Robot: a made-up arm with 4 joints.
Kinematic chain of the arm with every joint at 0, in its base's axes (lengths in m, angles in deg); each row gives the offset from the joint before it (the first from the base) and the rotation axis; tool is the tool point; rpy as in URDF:
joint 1: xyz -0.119 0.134 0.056 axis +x
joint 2: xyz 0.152 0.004 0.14 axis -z
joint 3: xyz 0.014 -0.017 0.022 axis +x
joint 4: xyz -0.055 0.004 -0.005 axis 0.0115 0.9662 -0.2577
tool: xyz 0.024 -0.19 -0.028 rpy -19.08 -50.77 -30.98
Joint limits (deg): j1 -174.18..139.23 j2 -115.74..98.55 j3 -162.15..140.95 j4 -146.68..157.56
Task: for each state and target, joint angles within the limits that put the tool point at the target. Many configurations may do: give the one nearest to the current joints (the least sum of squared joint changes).
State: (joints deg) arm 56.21 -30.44 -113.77 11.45
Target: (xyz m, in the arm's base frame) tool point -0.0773 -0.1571 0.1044
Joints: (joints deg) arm 94.92 -45.41 -150.20 8.23
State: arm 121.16 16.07 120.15 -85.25
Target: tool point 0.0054 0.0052 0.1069
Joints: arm 135.93 -22.60 140.95 -35.30
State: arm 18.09 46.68 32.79 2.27
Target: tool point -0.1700 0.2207 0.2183
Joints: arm -6.70 94.30 -14.05 22.27
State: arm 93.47 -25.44 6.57 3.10
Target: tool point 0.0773 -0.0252 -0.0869
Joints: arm 70.15 -19.08 8.31 3.02
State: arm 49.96 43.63 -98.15 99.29
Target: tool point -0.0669 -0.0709 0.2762
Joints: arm 71.23 10.35 -127.25 112.85
